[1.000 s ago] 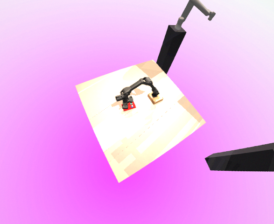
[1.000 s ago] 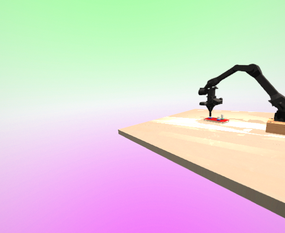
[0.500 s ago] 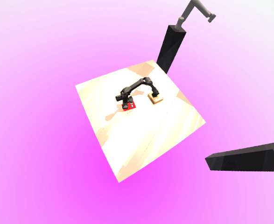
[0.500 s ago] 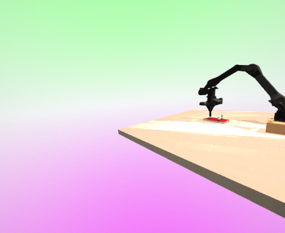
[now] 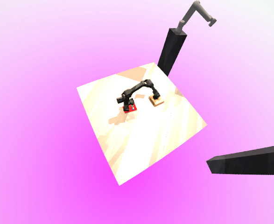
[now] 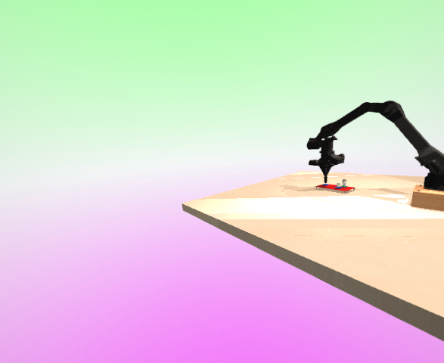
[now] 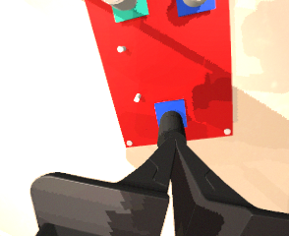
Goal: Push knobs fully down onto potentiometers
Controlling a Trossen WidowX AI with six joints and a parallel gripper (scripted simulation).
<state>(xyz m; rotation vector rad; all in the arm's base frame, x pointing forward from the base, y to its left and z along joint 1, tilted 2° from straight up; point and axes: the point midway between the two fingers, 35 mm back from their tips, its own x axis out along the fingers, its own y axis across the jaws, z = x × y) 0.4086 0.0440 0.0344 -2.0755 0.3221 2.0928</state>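
Right now my gripper tip is 2 cm above the black knob. Round my gripper tip: grey knob 9 cm behind, 2 cm to the right, 2 cm below.
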